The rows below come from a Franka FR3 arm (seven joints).
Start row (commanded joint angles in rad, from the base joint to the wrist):
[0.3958, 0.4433, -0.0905, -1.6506, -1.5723, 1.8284, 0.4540]
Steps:
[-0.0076, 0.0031, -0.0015, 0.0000, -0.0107, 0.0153, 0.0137]
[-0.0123, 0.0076, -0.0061, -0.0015, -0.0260, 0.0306, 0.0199]
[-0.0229, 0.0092, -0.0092, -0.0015, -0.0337, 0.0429, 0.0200]
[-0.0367, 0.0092, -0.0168, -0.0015, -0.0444, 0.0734, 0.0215]
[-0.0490, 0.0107, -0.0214, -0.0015, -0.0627, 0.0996, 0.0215]
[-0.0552, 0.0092, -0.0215, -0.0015, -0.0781, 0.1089, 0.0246]
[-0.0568, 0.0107, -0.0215, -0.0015, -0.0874, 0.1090, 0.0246]
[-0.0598, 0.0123, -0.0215, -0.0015, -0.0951, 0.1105, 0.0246]
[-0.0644, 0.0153, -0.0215, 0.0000, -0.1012, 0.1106, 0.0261]
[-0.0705, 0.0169, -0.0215, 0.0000, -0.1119, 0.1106, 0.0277]
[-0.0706, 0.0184, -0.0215, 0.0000, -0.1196, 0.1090, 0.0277]
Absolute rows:
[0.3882, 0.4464, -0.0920, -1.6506, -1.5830, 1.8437, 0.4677]
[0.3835, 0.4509, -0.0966, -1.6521, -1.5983, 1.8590, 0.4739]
[0.3729, 0.4525, -0.0997, -1.6521, -1.6060, 1.8713, 0.4740]
[0.3591, 0.4525, -0.1073, -1.6521, -1.6167, 1.9018, 0.4755]
[0.3468, 0.4540, -0.1119, -1.6521, -1.6350, 1.9280, 0.4755]
[0.3406, 0.4525, -0.1120, -1.6521, -1.6504, 1.9373, 0.4786]
[0.3390, 0.4540, -0.1120, -1.6521, -1.6597, 1.9374, 0.4786]
[0.3360, 0.4556, -0.1120, -1.6521, -1.6674, 1.9389, 0.4786]
[0.3314, 0.4586, -0.1120, -1.6506, -1.6735, 1.9390, 0.4801]
[0.3253, 0.4602, -0.1120, -1.6506, -1.6842, 1.9390, 0.4817]
[0.3252, 0.4617, -0.1120, -1.6506, -1.6919, 1.9374, 0.4817]

